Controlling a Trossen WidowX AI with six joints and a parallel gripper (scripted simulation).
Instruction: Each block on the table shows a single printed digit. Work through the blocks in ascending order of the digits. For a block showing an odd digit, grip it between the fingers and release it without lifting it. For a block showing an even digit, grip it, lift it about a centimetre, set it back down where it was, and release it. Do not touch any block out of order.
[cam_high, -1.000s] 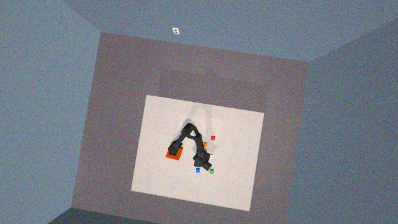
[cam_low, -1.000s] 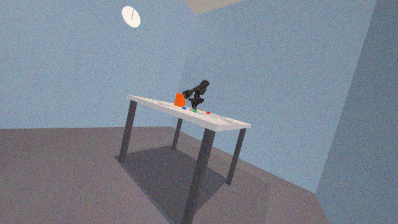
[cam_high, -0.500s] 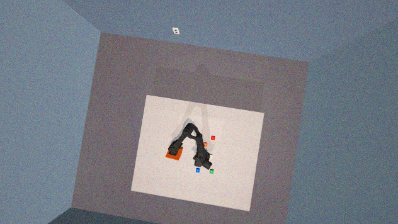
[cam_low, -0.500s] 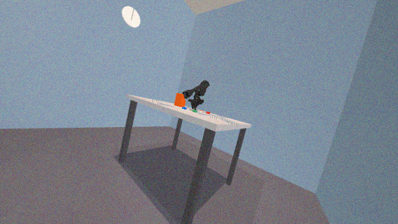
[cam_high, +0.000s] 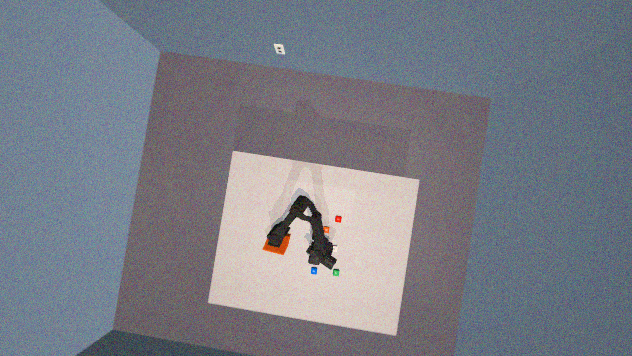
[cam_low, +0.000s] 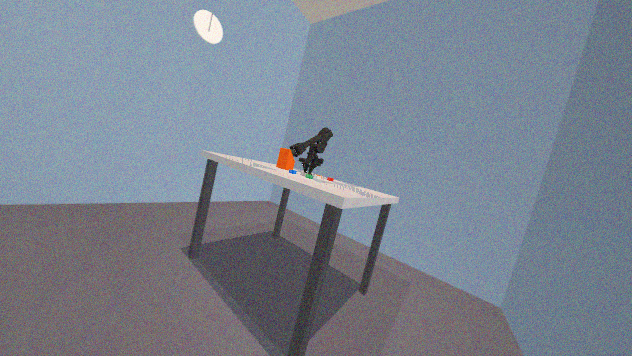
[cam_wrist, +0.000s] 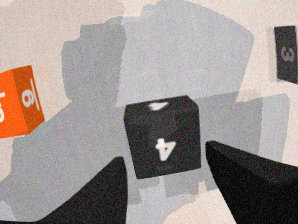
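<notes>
Now: the dark grey block 10 mm ahead of my gripper tip. Also, from my gripper tip: white block 110 mm ahead, 10 mm to the right; orange block 40 mm ahead, 80 mm to the left; blue block 20 mm ahead, 160 mm to the right.
</notes>
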